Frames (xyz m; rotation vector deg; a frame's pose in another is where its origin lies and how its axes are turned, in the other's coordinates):
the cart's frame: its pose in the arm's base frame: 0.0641 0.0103 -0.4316 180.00 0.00 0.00
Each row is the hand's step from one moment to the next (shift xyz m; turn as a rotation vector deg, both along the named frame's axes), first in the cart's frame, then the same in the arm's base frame.
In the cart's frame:
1: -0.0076 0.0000 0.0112 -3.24 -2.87 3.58
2: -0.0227 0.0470 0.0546 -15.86 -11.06 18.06
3: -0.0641 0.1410 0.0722 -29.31 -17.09 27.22
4: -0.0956 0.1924 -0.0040 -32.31 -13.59 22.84
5: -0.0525 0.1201 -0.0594 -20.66 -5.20 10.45
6: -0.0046 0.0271 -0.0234 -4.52 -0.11 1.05
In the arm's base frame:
1: -0.0076 0.0000 -0.0112 -3.24 2.87 -3.58
2: -0.0227 -0.0470 -0.0546 -15.86 11.06 -18.06
3: -0.0641 -0.1410 -0.0722 -29.31 17.09 -27.22
4: -0.0956 -0.1924 0.0040 -32.31 13.59 -22.84
5: -0.0525 -0.1201 0.0594 -20.66 5.20 -10.45
6: -0.0046 -0.0271 0.0234 -4.52 0.11 -1.05

